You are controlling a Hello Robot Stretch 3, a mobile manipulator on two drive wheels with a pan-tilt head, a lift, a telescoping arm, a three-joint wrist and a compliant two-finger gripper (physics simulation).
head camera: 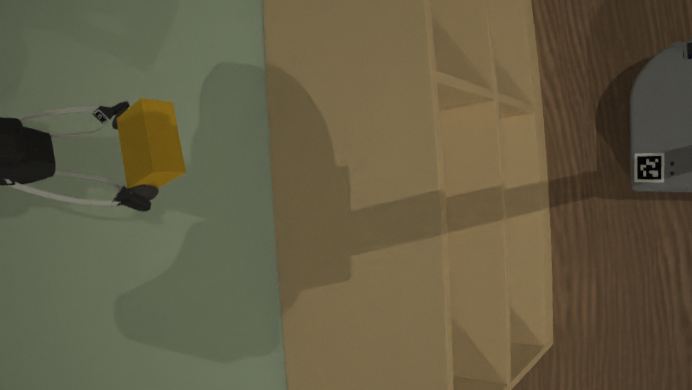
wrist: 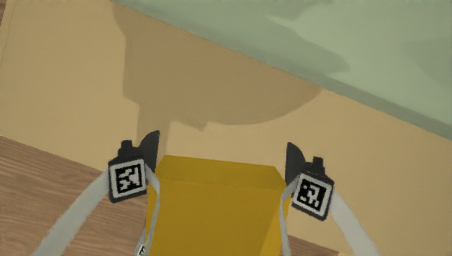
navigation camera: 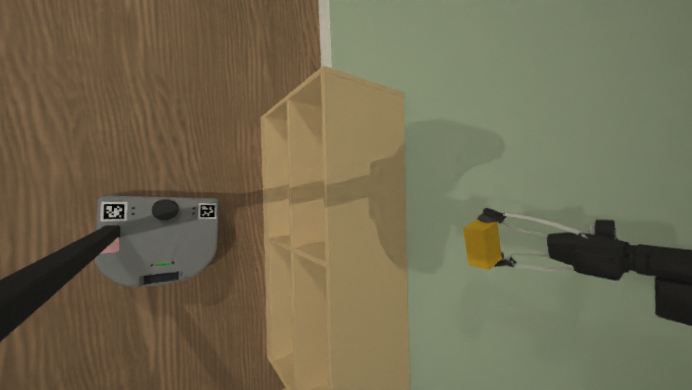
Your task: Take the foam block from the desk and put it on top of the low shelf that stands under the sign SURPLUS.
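Seen in the pictures: robot's base, link origin: (navigation camera: 165,208).
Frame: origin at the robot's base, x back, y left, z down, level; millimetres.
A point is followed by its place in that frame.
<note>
The foam block, a yellow box (head camera: 151,142) {x 34, y -548, z -996 mm} (navigation camera: 483,245) {x 32, y -547, z -997 mm} (wrist: 217,215), is between the two dark fingertips of my gripper (head camera: 131,156) {x 22, y -617, z -964 mm} (navigation camera: 496,240) (wrist: 222,154) {x 22, y -617, z -964 mm}, which is shut on it. The low shelf (head camera: 360,125) {x 75, y -541, z -610 mm} (navigation camera: 367,300) {x 287, y -569, z -610 mm} (wrist: 65,75) is pale tan wood with open compartments and a flat top. In the head and navigation views the block appears against the green wall, past the top's wall-side edge. In the wrist view the shelf top shows beyond the block. Its height above the top is hard to tell. The SURPLUS sign and the desk do not show.
The green wall (head camera: 225,25) {x 290, y -817, z -682 mm} (navigation camera: 500,60) {x -467, y -751, z -942 mm} (wrist: 400,30) runs along the back edge of the shelf. My grey base (head camera: 655,110) {x 119, y -117, z -160 mm} (navigation camera: 165,250) {x 141, y -6, z -159 mm} stands on the wooden floor (head camera: 610,280) {x -276, y -227, z 0 mm} (navigation camera: 225,75) {x -618, y -201, z -1 mm} (wrist: 40,200) in front of the compartments. Shadows fall across the shelf top and wall.
</note>
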